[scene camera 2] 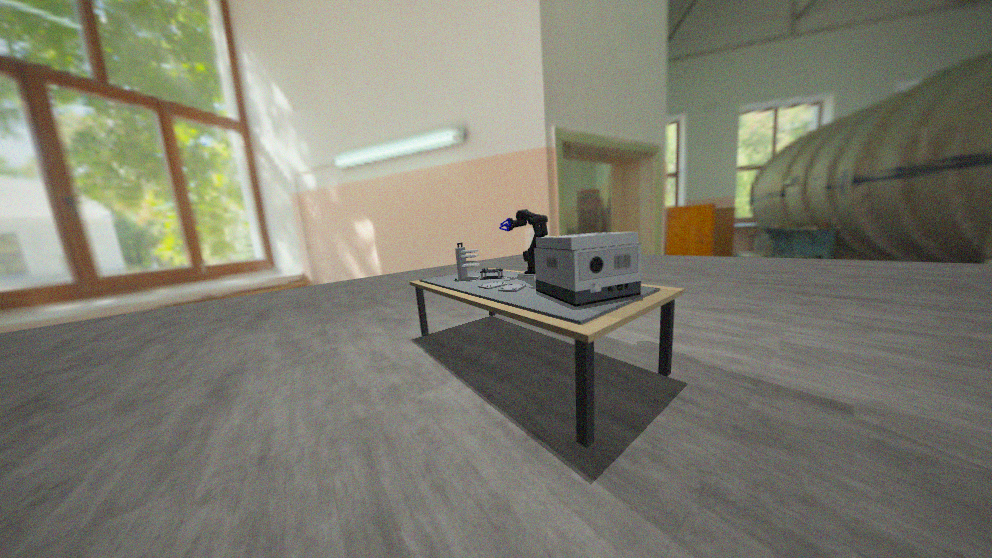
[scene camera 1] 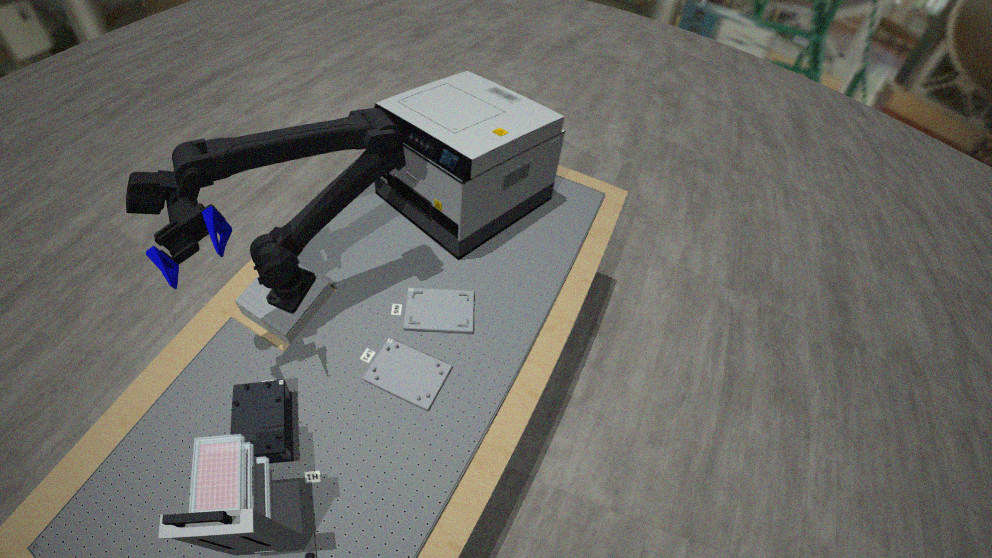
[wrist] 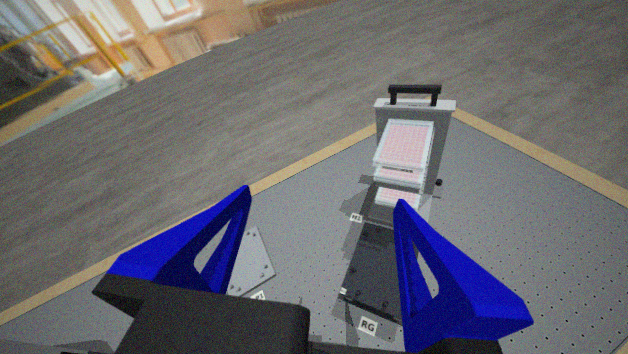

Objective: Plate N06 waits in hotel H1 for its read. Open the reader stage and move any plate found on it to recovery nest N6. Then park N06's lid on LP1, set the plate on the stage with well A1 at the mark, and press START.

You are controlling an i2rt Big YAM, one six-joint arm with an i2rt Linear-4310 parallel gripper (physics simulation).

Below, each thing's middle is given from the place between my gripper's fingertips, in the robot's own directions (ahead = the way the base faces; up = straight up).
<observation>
Now: the N6 plate nest (scene camera 1: 427, 310) 280 mm ahead of my hand, 340 mm to the left of it and 390 mm below it. From my hand the other things lie so: reader (scene camera 1: 467, 207) 190 mm ahead, 780 mm to the left, 270 mm below.
</observation>
